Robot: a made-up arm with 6 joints.
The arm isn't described. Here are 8 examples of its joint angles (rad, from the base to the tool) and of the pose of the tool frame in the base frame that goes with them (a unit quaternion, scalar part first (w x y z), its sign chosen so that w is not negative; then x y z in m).
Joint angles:
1: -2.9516 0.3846 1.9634 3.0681 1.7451 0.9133
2: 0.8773 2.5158 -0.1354 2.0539 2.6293 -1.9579
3: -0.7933 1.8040 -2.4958 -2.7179 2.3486 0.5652
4: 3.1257 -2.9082 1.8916 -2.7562 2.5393 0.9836
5: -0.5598 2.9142 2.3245 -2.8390 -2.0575 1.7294
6: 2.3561 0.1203 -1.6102 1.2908 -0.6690 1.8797
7: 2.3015 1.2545 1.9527 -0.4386 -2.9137 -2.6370
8: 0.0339 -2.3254 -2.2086 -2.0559 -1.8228 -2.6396
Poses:
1: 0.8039 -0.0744 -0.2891 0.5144 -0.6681 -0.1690 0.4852
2: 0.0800 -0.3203 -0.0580 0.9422 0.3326 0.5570 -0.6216
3: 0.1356 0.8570 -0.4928 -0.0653 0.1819 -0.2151 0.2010
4: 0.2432 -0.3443 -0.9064 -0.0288 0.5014 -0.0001 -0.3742
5: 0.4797 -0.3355 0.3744 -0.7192 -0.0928 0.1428 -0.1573
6: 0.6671 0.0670 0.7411 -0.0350 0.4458 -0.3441 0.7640
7: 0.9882 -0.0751 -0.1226 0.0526 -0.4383 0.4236 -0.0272
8: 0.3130 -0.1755 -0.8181 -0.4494 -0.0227 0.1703 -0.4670
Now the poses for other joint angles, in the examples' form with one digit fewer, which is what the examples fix.
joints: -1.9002 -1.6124 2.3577 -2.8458 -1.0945 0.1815
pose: 0.359 0.420 -0.666 0.501 0.109 0.100 0.422
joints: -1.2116 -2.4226 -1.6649 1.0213 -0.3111 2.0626
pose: 0.404 0.673 -0.510 0.351 0.034 -0.136 -0.719
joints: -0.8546 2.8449 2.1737 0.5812 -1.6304 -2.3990
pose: 0.275 0.701 -0.645 -0.133 -0.264 0.206 -0.466
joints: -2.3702 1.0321 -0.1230 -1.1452 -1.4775 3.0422
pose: 0.828 0.357 0.426 0.077 -0.524 -0.759 0.813
